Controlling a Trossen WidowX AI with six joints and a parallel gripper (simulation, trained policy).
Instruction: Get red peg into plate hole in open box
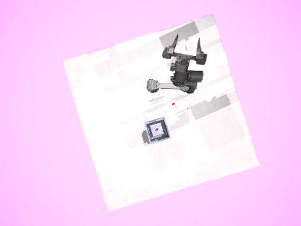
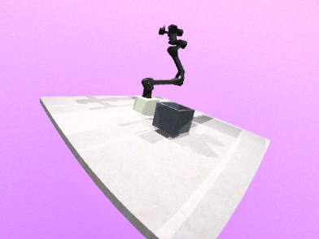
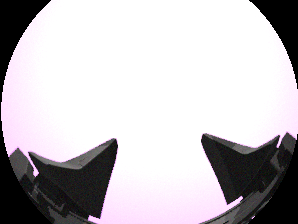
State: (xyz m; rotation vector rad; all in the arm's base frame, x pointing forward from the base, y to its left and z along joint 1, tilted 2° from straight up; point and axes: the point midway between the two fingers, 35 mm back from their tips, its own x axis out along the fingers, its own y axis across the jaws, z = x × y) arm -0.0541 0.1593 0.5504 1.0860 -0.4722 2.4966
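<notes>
Right now my gripper tip is 650 mm above the red peg, 230 mm short of it and 20 mm to the left of it. The rest, counted from my gripper tip: pale plate (640 mm below, 400 mm ahead, 200 mm to the right).
</notes>
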